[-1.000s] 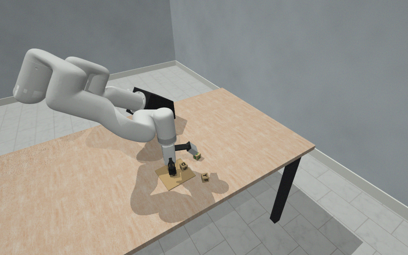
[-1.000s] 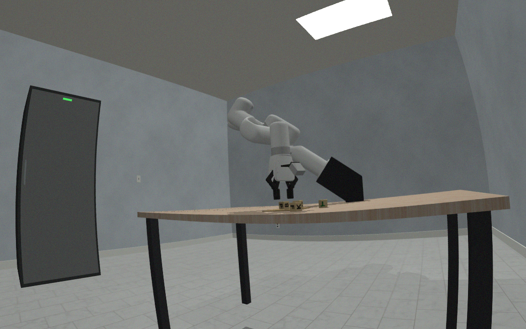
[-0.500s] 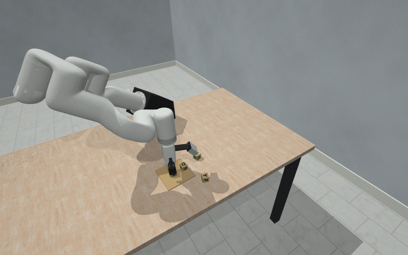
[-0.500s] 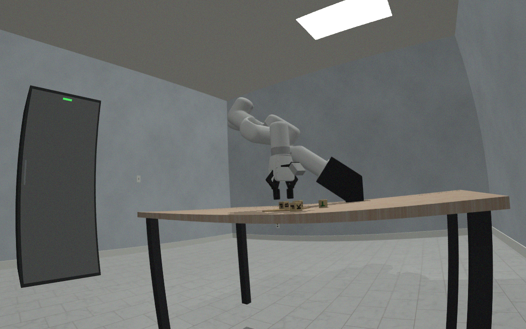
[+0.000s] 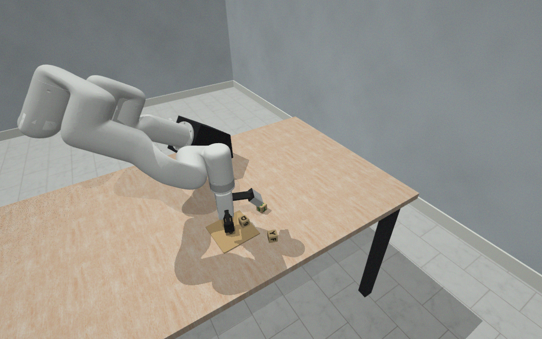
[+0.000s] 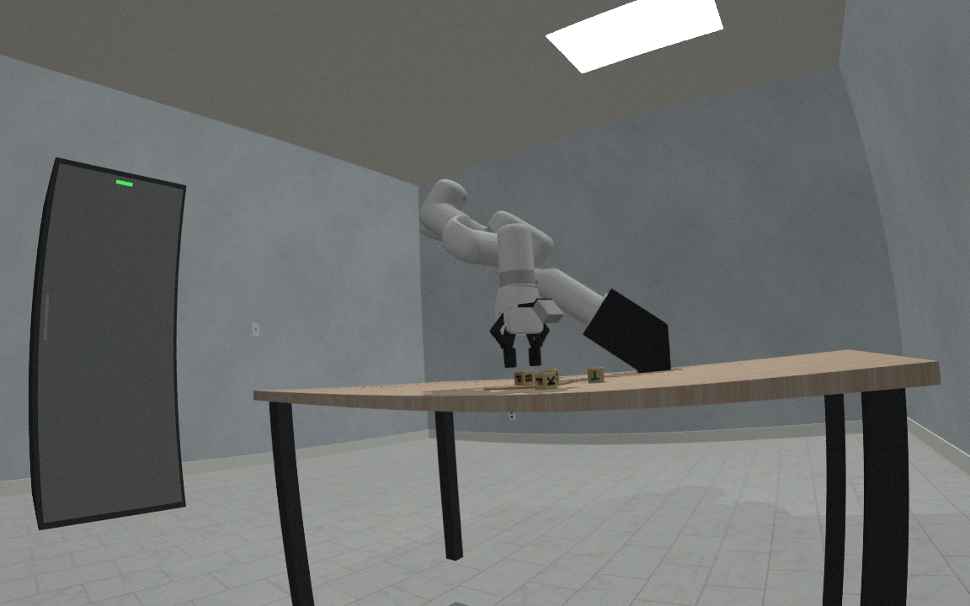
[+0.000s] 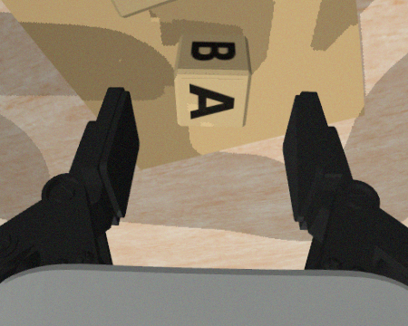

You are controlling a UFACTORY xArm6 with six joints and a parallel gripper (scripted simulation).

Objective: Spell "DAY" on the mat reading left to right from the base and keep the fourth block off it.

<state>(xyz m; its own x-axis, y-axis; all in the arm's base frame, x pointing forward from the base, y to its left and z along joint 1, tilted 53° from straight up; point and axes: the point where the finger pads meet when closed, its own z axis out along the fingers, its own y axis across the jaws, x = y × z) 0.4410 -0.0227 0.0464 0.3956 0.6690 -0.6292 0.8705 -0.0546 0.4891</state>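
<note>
Right now my hand is 10 mm to the right of the mat and 60 mm above it. Round my hand: D block 60 mm to the left, 40 mm below.
</note>
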